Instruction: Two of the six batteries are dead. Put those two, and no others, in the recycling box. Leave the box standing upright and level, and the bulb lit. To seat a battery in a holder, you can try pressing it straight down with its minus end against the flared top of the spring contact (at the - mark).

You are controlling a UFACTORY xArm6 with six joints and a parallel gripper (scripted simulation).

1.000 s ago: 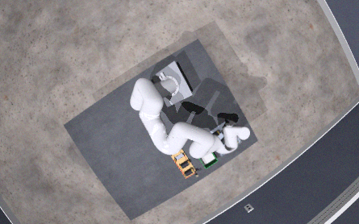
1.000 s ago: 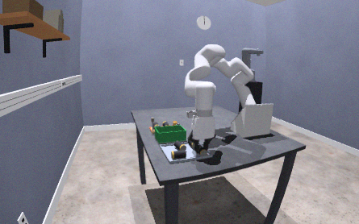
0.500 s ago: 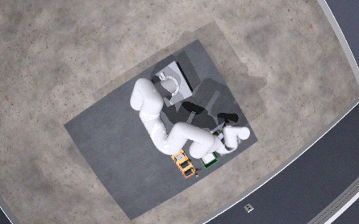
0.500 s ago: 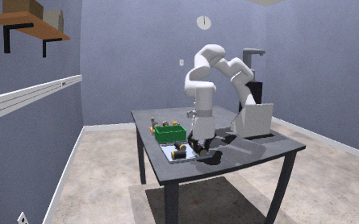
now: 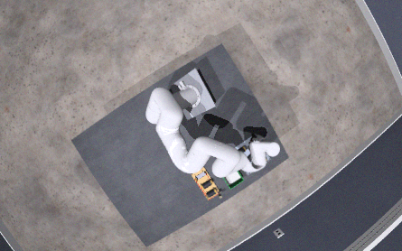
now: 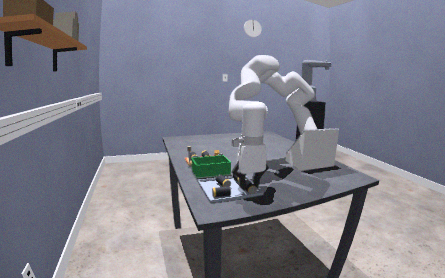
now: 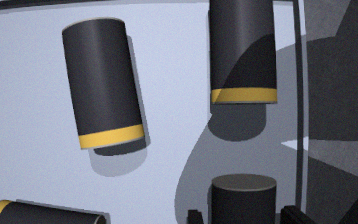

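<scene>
Now: the grey tray 60 mm ahead of my hand, 50 mm to the right of it and 30 mm below it. Also, from my hand: green recycling box: 230 mm to the right, 80 mm ahead, 20 mm below.
</scene>
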